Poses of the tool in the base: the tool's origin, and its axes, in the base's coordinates. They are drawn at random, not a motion.
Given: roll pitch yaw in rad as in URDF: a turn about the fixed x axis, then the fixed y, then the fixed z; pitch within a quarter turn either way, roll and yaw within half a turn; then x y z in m.
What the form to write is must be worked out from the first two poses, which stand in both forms.
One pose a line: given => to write
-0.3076 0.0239 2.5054 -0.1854 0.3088 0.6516 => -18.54 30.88 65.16 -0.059 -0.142 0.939 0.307
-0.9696 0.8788 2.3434 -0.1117 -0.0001 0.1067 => -11.17 -0.01 10.67 -0.511 -0.242 0.815 0.128
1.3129 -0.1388 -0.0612 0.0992 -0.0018 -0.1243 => 9.92 -0.18 -12.43 0.607 -0.074 0.018 0.791
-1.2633 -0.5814 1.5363 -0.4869 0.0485 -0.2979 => -48.69 4.85 -29.79 -0.246 -0.559 0.415 0.674
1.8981 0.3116 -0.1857 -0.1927 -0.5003 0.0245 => -19.27 -50.03 2.45 0.808 0.016 -0.179 0.561
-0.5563 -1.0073 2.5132 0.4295 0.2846 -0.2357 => 42.95 28.46 -23.57 0.367 -0.372 0.760 0.386
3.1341 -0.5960 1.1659 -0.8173 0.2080 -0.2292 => -81.73 20.80 -22.92 -0.799 -0.525 -0.247 0.159
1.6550 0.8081 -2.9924 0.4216 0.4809 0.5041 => 42.16 48.09 50.41 -0.316 0.655 0.642 0.242
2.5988 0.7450 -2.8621 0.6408 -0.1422 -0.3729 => 64.08 -14.22 -37.29 -0.222 0.875 0.296 0.312
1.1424 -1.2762 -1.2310 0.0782 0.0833 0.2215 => 7.82 8.33 22.15 0.065 -0.660 -0.127 0.738
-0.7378 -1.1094 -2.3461 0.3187 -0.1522 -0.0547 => 31.87 -15.22 -5.47 -0.572 0.092 -0.805 0.132
